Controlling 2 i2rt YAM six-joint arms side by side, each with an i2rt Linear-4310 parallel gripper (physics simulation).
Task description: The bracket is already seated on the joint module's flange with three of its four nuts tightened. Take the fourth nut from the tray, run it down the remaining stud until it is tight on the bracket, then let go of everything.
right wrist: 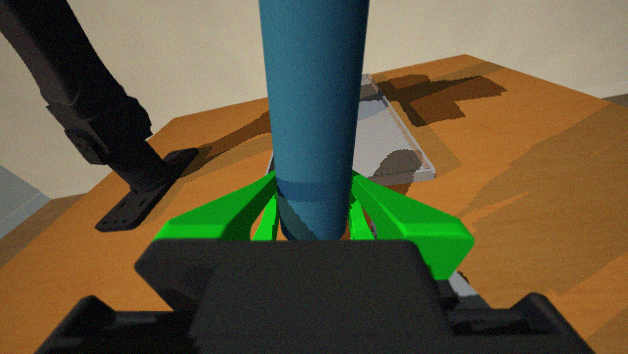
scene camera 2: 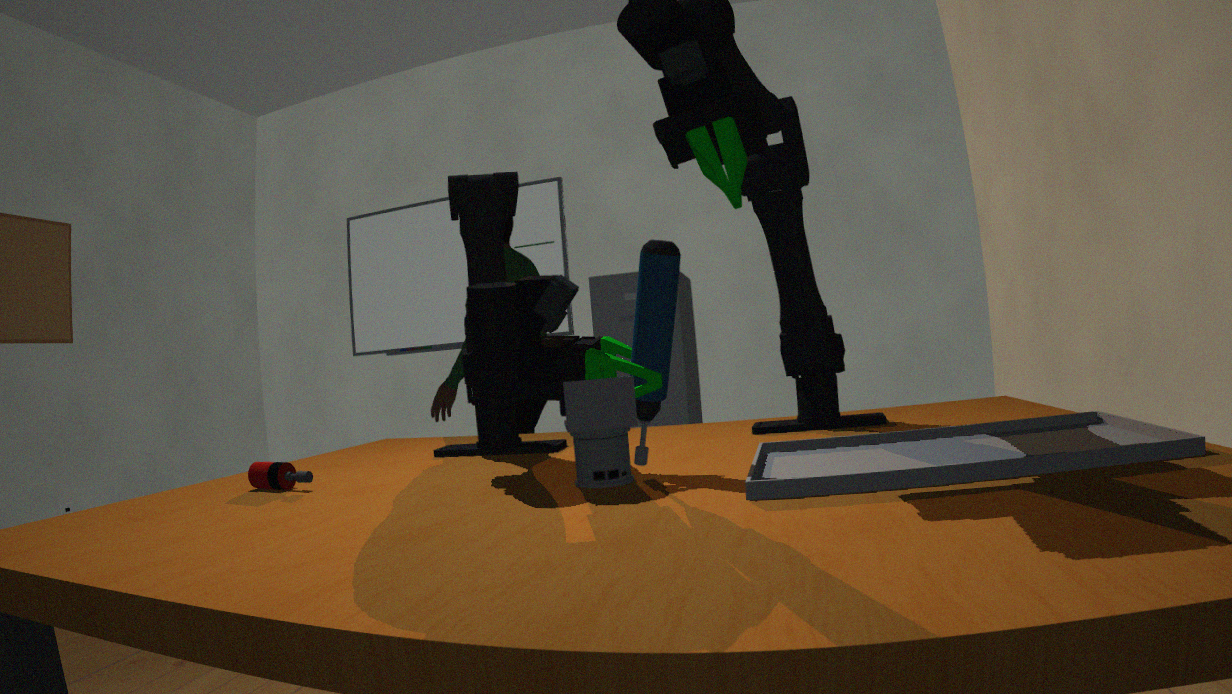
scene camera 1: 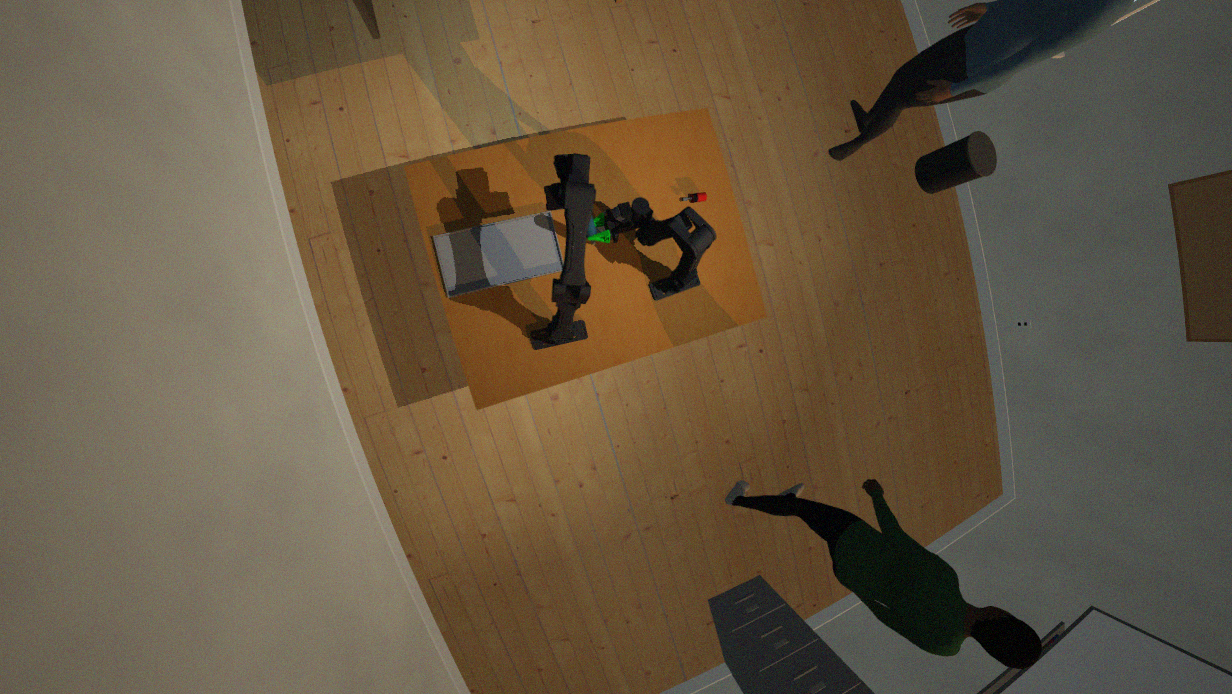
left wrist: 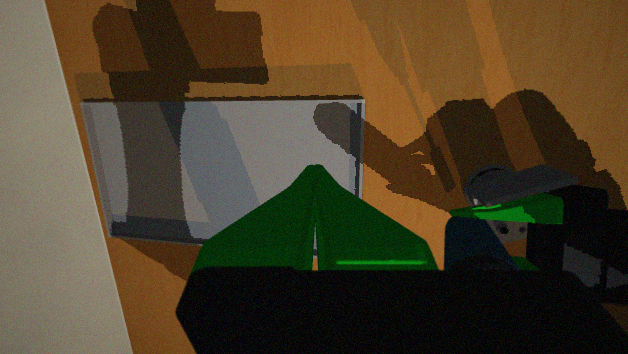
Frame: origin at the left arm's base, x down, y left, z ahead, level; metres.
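Seen in the pictures: left gripper, fingertip midpoint: (scene camera 2: 737,204) (scene camera 1: 552,196) (left wrist: 314,176); right gripper, fingertip midpoint: (right wrist: 313,176) (scene camera 2: 665,375) (left wrist: 449,235); left arm's base at its link origin: (right wrist: 158,184) (scene camera 2: 819,426) (scene camera 1: 559,334); right arm's base at its link origin: (scene camera 2: 499,451) (scene camera 1: 674,284).
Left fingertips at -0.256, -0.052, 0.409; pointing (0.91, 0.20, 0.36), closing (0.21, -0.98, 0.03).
Offsets run from my left fingertips to a thing's top centre, as dx, dy, dz.
My right gripper (scene camera 2: 648,377) (right wrist: 313,176) is shut on a blue nut driver {+0.011, -0.113, -0.084} (scene camera 2: 656,318) (right wrist: 315,100) (left wrist: 465,242). The driver stands nearly upright, slightly tilted; its socket end hangs above the table, beside the grey joint module (scene camera 2: 600,439) (left wrist: 512,234). A dark grey part (left wrist: 535,181), perhaps the bracket, shows by the right fingers. My left gripper (scene camera 2: 737,203) (left wrist: 314,176) is shut and empty, high over the table near the tray {+0.240, +0.196, -0.083} (scene camera 1: 504,285) (scene camera 2: 862,479) (left wrist: 225,100). No nut can be made out in the tray. The studs and tightened nuts cannot be made out; whether the socket holds a nut cannot be seen.
A red and black tool {+0.222, -0.568, +0.007} (scene camera 1: 698,197) (scene camera 2: 271,475) lies on the table, at the left in scene camera 2. The left arm's base (right wrist: 147,192) stands near the tray. Two people (scene camera 1: 896,568) (scene camera 1: 1017,51) are in the room, off the table. A grey cabinet (scene camera 1: 775,637) stands on the floor.
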